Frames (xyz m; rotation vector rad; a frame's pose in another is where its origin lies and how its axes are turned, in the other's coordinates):
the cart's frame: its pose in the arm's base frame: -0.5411 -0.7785 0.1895 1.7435 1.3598 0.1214
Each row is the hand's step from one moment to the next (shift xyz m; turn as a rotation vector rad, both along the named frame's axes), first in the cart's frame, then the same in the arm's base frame.
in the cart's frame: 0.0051 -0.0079 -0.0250 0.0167 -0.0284 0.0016
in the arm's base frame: -0.0178 0.0185 0.0073 -0.0133 0.0126 -0.0274
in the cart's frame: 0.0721 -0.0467 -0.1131 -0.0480 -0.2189 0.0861
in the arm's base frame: -0.0692 0.1239 0.0050 -0.1303 -0.0895 -0.1807
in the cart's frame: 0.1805 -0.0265 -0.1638 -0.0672 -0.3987 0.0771
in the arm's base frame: -0.0404 0.2418 0.0032 -0.2741 -0.1006 -0.2901
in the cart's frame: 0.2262 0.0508 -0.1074 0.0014 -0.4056 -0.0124
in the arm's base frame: 0.0655 0.2469 0.0032 -0.3024 0.0070 -0.2705
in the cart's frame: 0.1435 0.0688 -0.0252 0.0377 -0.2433 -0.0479
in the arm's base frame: 0.0923 0.1320 0.0015 -0.1896 0.0576 -0.1537
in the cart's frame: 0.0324 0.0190 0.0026 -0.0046 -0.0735 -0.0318
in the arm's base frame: 0.0280 0.0251 -0.0022 -0.0733 0.0143 -0.0294
